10 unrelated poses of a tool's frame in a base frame.
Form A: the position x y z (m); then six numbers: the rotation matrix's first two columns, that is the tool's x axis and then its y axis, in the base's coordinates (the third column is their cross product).
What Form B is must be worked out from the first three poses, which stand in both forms.
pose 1, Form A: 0.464 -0.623 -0.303 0.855 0.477 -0.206 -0.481 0.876 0.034
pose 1, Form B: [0.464 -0.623 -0.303], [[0.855 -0.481 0.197], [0.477 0.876 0.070], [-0.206 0.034 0.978]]
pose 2, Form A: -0.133 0.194 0.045 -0.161 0.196 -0.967 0.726 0.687 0.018
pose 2, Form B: [-0.133 0.194 0.045], [[-0.161 0.726 0.668], [0.196 0.687 -0.699], [-0.967 0.018 -0.253]]
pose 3, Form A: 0.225 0.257 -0.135 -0.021 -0.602 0.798 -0.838 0.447 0.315
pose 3, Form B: [0.225 0.257 -0.135], [[-0.021 -0.838 -0.546], [-0.602 0.447 -0.662], [0.798 0.315 -0.514]]
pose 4, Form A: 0.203 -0.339 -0.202 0.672 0.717 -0.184 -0.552 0.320 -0.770
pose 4, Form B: [0.203 -0.339 -0.202], [[0.672 -0.552 -0.493], [0.717 0.320 0.619], [-0.184 -0.770 0.611]]
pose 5, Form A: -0.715 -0.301 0.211 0.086 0.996 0.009 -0.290 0.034 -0.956
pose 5, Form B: [-0.715 -0.301 0.211], [[0.086 -0.290 -0.952], [0.996 0.034 0.080], [0.009 -0.956 0.292]]
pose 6, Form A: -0.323 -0.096 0.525 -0.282 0.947 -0.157 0.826 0.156 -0.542
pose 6, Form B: [-0.323 -0.096 0.525], [[-0.282 0.826 -0.489], [0.947 0.156 -0.283], [-0.157 -0.542 -0.826]]
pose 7, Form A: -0.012 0.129 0.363 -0.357 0.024 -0.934 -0.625 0.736 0.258
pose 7, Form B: [-0.012 0.129 0.363], [[-0.357 -0.625 0.694], [0.024 0.736 0.676], [-0.934 0.258 -0.248]]
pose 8, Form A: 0.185 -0.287 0.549 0.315 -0.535 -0.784 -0.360 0.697 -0.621
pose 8, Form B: [0.185 -0.287 0.549], [[0.315 -0.360 0.879], [-0.535 0.697 0.478], [-0.784 -0.621 0.027]]
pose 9, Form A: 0.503 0.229 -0.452 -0.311 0.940 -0.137 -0.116 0.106 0.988
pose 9, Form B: [0.503 0.229 -0.452], [[-0.311 -0.116 0.943], [0.940 0.106 0.323], [-0.137 0.988 0.076]]
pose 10, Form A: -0.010 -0.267 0.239 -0.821 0.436 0.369 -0.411 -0.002 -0.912
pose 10, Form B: [-0.010 -0.267 0.239], [[-0.821 -0.411 -0.397], [0.436 -0.002 -0.900], [0.369 -0.912 0.181]]
